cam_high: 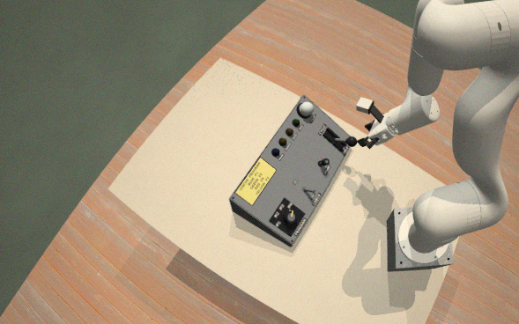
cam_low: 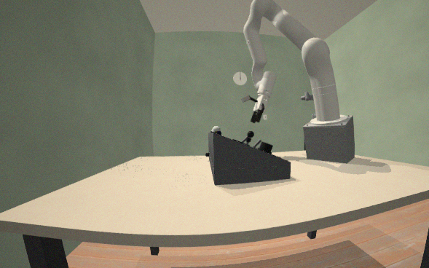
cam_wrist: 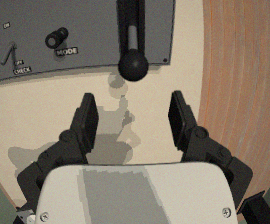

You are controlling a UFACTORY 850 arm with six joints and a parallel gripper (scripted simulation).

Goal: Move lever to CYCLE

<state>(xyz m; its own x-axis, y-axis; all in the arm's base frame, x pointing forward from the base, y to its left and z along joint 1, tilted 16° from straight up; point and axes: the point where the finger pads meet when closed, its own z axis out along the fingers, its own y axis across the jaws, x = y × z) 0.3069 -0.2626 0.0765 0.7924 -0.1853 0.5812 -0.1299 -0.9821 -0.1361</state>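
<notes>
The lever is 11 cm below my hand, 6 cm ahead of it and 1 cm to the right of it. From my hand the other things lie so: grey sloped console: 16 cm to the left, 15 cm below, 14 cm ahead; rotary selector: 33 cm to the left, 14 cm ahead, 13 cm below; toggle: 12 cm below, 11 cm to the left, 10 cm ahead.
</notes>
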